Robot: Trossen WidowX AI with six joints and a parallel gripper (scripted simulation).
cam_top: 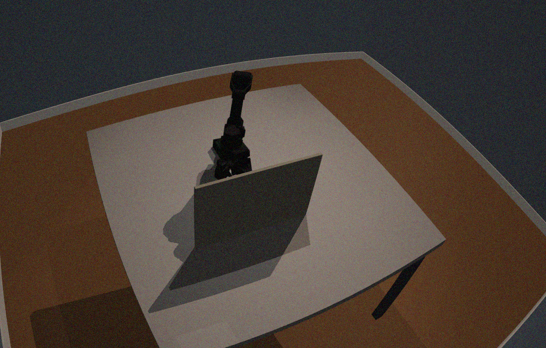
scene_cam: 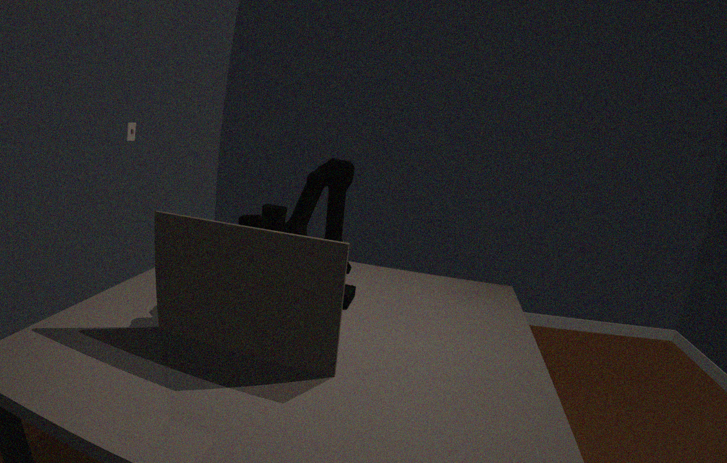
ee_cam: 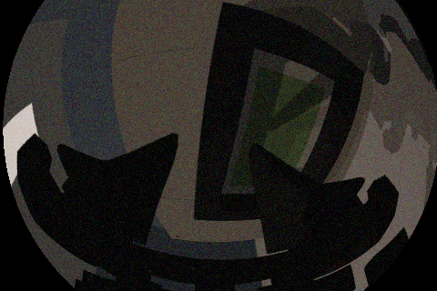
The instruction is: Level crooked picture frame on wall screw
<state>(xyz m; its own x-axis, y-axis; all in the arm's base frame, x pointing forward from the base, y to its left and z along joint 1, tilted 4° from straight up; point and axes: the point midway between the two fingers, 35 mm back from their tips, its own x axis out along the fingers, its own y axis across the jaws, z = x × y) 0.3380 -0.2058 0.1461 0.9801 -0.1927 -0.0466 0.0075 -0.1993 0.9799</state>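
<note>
Now: gripper tip 10 mm short of the dark picture frame and 50 mm above it. Also, from my gripper tip: wall panel (20 mm ahead, 10 mm to the left, 60 mm below).
</note>
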